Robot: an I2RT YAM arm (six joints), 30 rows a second.
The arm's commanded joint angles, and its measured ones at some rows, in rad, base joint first. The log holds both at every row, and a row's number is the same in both.
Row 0, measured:
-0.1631, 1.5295, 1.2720, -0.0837, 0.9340, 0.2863
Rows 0 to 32, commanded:
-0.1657, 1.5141, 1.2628, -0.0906, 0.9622, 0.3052
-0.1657, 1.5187, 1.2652, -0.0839, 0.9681, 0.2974
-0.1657, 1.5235, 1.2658, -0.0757, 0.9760, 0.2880
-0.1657, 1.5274, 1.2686, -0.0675, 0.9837, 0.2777
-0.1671, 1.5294, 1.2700, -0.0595, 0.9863, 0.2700
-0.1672, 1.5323, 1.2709, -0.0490, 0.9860, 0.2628
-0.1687, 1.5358, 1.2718, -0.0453, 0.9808, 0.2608
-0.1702, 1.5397, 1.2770, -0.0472, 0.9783, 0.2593
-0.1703, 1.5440, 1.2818, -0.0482, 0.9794, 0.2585
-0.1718, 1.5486, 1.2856, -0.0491, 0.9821, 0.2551
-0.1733, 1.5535, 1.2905, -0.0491, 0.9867, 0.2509
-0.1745, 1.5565, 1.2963, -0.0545, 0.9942, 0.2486
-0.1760, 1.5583, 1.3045, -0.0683, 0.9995, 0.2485
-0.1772, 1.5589, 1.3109, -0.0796, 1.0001, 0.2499
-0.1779, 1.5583, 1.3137, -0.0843, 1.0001, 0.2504
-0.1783, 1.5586, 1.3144, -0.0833, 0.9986, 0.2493
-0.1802, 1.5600, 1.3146, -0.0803, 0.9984, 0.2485
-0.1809, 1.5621, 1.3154, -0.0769, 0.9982, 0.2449
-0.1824, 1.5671, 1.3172, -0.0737, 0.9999, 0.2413
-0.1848, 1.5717, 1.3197, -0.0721, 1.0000, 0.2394
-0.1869, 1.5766, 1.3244, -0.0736, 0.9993, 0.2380
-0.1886, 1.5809, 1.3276, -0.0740, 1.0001, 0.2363
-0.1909, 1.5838, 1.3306, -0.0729, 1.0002, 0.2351
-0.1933, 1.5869, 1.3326, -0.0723, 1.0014, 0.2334
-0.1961, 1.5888, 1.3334, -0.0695, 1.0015, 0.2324
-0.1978, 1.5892, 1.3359, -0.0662, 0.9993, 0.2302
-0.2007, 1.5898, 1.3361, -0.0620, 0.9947, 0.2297
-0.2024, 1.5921, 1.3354, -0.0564, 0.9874, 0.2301
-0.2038, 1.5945, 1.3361, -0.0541, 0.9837, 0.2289
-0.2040, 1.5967, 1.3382, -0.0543, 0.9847, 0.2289
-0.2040, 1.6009, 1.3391, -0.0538, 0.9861, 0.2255
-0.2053, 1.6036, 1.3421, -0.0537, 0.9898, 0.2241
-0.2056, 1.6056, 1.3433, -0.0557, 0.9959, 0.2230
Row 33, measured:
-0.1986, 1.5913, 1.3079, -0.0731, 0.9710, 0.2195
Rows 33 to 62, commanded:
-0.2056, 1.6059, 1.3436, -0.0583, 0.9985, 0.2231
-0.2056, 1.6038, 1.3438, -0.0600, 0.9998, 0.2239
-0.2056, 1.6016, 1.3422, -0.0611, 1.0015, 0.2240
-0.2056, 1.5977, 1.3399, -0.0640, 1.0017, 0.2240
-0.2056, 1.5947, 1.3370, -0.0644, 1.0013, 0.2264
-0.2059, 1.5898, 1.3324, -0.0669, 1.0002, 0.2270
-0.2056, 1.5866, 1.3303, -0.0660, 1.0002, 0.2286
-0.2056, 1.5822, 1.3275, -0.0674, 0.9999, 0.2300
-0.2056, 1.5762, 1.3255, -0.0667, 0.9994, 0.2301
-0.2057, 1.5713, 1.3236, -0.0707, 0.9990, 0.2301
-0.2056, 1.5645, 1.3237, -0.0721, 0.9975, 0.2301
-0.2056, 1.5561, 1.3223, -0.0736, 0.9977, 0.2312
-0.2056, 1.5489, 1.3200, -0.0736, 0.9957, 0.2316
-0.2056, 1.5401, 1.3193, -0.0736, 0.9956, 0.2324
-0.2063, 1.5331, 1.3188, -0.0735, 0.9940, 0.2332
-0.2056, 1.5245, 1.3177, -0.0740, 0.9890, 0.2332
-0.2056, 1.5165, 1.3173, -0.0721, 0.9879, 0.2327
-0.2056, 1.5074, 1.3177, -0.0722, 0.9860, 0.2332
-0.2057, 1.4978, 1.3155, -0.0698, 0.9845, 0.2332
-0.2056, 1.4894, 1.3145, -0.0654, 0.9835, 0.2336
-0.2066, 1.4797, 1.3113, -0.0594, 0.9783, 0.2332
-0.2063, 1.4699, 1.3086, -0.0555, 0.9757, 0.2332
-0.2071, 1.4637, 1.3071, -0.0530, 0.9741, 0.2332
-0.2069, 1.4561, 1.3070, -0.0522, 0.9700, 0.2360
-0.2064, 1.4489, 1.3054, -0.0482, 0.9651, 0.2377
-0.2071, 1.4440, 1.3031, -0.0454, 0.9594, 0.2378
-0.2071, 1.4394, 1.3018, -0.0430, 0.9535, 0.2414
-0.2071, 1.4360, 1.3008, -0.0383, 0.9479, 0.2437
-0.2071, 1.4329, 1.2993, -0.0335, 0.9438, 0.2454
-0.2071, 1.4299, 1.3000, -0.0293, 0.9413, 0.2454
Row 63, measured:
-0.2024, 1.4593, 1.3083, -0.0681, 0.9501, 0.2180
